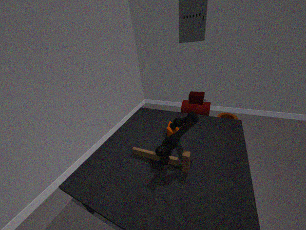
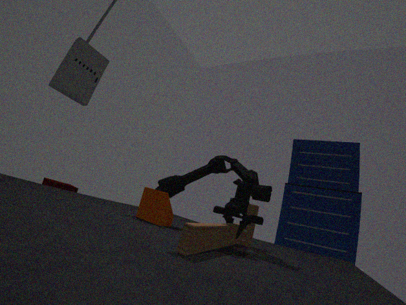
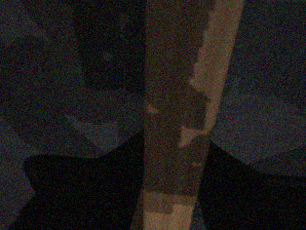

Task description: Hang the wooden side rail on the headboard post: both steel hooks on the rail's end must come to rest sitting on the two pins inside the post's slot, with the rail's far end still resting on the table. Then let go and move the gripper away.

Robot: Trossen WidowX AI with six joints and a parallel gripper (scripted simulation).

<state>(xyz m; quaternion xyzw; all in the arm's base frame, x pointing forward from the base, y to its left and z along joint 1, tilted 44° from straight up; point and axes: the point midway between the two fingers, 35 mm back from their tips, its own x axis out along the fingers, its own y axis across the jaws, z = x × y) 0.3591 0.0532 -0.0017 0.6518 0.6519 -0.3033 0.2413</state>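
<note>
Now: gripper tip 140 mm to the right of the headboard post, 50 mm below it and 20 mm short of it.
</note>
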